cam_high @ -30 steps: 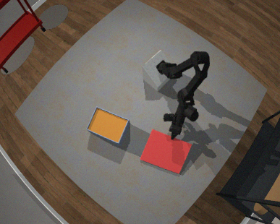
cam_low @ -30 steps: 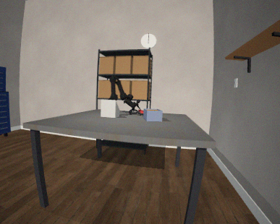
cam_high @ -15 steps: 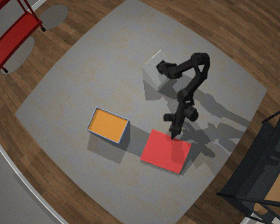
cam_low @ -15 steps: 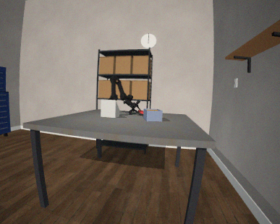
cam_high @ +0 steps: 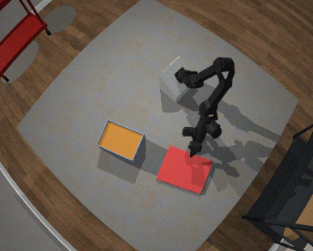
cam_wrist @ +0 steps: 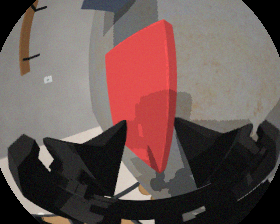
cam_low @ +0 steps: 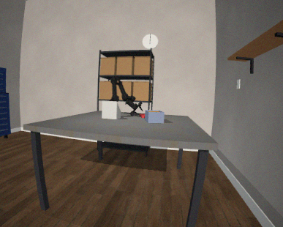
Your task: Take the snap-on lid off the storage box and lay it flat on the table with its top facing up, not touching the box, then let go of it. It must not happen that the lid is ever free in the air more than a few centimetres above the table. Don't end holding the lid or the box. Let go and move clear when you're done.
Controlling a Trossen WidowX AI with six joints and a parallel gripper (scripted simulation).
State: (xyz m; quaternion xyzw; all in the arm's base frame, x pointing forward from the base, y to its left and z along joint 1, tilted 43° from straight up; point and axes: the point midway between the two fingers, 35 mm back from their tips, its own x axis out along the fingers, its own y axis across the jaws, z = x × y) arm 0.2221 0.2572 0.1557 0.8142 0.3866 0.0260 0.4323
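Now: hand 100 mm short of the red lid, 40 mm to the right of it and 50 mm above it. Round my hand: storage box 220 mm ahead, 280 mm to the right, 10 mm below.
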